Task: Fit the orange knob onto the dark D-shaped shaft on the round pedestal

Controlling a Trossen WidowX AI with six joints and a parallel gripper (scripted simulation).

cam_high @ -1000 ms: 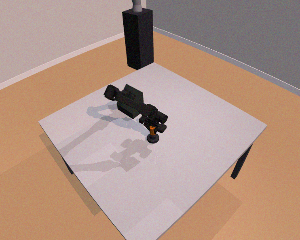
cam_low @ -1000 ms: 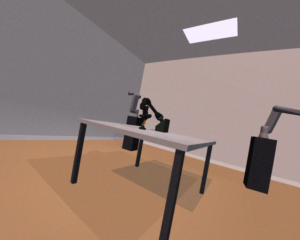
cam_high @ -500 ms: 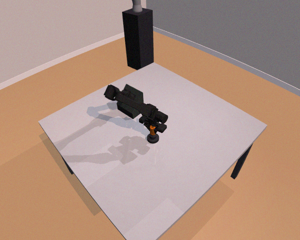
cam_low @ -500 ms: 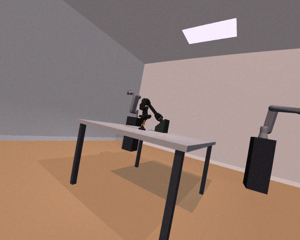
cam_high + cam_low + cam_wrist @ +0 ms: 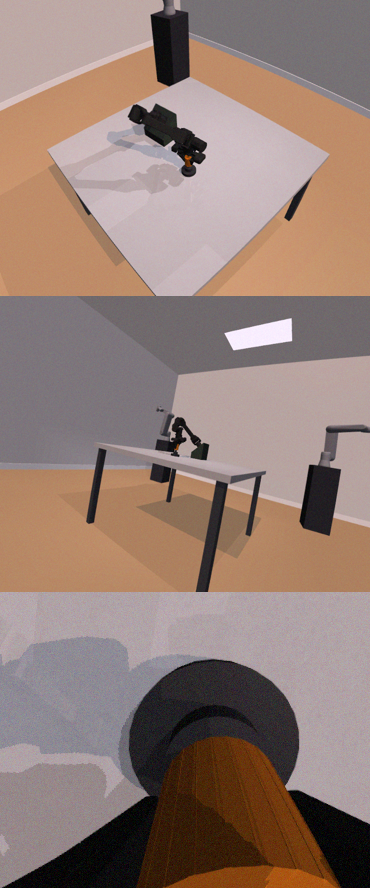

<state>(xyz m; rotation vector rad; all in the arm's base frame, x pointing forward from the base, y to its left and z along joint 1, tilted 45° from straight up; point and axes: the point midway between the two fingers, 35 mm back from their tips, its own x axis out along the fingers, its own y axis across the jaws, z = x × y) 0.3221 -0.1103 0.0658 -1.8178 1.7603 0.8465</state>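
The orange knob lies 2 cm above my gripper tip. From my gripper tip the other things lie so: round dark pedestal (4 cm below).
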